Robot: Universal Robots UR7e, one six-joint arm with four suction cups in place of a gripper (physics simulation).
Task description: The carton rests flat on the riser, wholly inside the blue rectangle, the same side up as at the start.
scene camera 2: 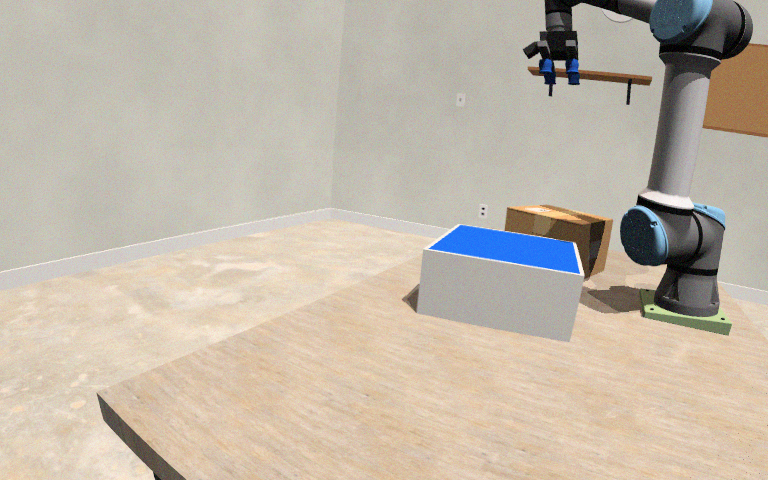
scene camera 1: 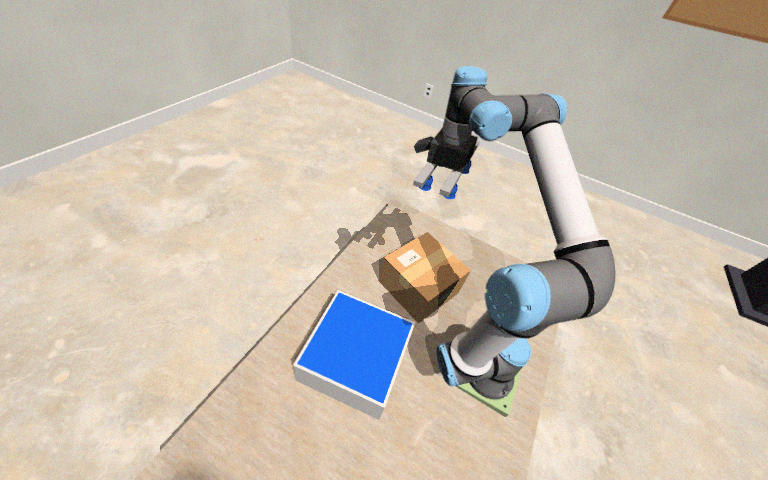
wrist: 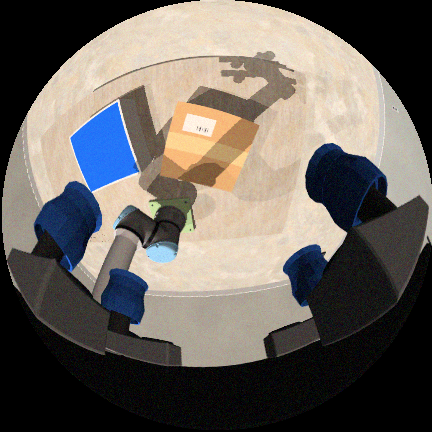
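Observation:
The brown carton (scene camera 1: 416, 274) (scene camera 2: 557, 223) (wrist: 210, 145) stands on the table beside the riser, its top face with a white label facing up. The riser (scene camera 1: 339, 390) (scene camera 2: 498, 294) is a low light-grey block, and the blue rectangle (scene camera 1: 356, 348) (scene camera 2: 509, 247) (wrist: 105, 147) covers most of its top inside a white rim. In the wrist view the carton is right of the blue rectangle. My gripper (scene camera 1: 446, 180) (scene camera 2: 559, 72) (wrist: 212, 245), four blue suction cups, is open and holds nothing. It hangs high above the table, well above the carton and apart from it.
The arm's green base plate (scene camera 1: 506, 406) (scene camera 2: 685, 322) is on the table (scene camera 1: 271, 418) (scene camera 2: 339, 396), close to the carton and riser. The arm's lower joints stand beside them. A wall shelf (scene camera 2: 600, 76) and a brown board (scene camera 1: 724, 16) (scene camera 2: 736, 90) are in the background.

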